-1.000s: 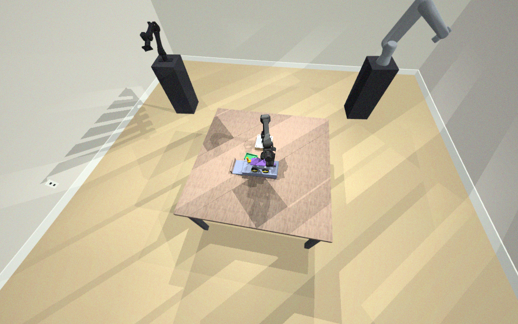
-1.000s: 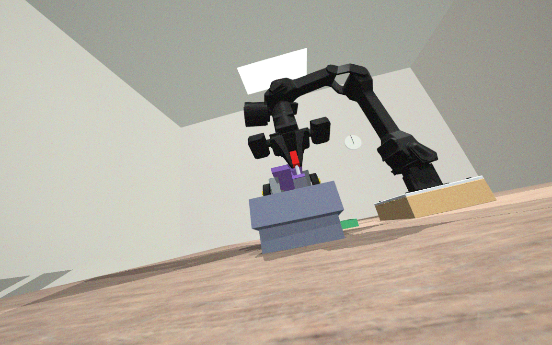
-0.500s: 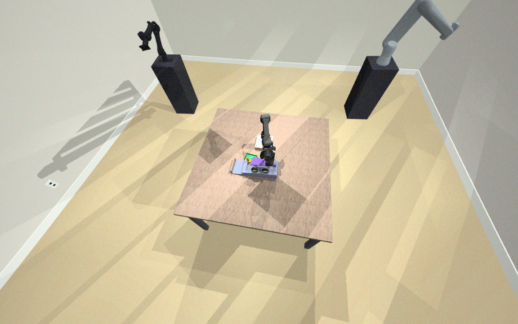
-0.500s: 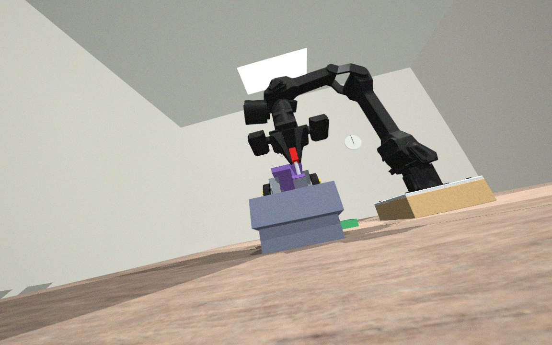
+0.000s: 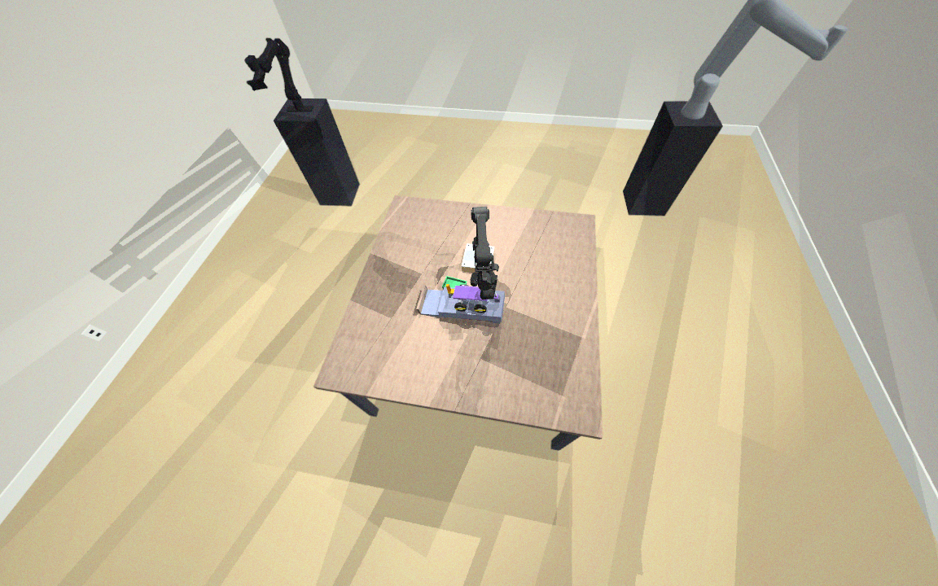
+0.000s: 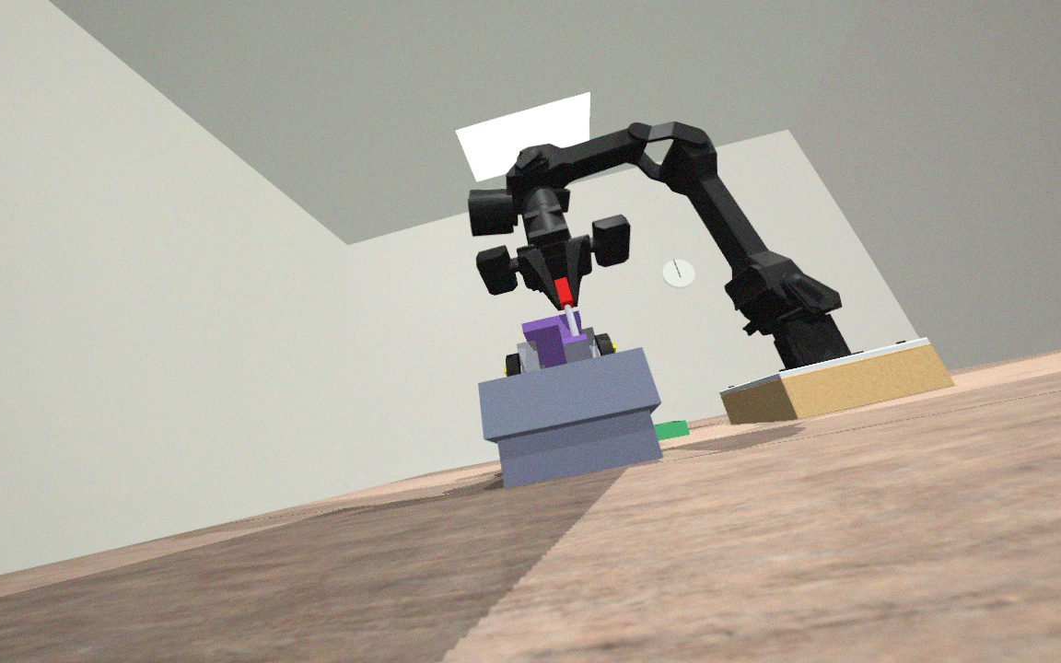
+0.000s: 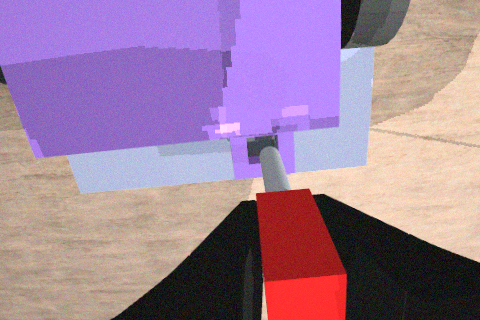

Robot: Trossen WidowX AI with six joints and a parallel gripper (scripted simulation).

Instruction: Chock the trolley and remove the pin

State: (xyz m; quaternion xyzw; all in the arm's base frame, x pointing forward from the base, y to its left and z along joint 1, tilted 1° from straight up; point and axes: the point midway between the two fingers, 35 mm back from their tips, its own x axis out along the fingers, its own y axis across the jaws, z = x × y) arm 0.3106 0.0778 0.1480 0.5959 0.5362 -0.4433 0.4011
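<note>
Now: the yellow chock 4 cm behind my gripper tip, 21 cm to the right of it and 8 cm below it. From my gripper tip the other things lie so: blue-grey ramp (1 cm ahead, 11 cm to the right, 12 cm below); red-headed stop pin (right at my gripper tip); purple-topped trolley (1 cm ahead, 11 cm to the right, 5 cm below).
</note>
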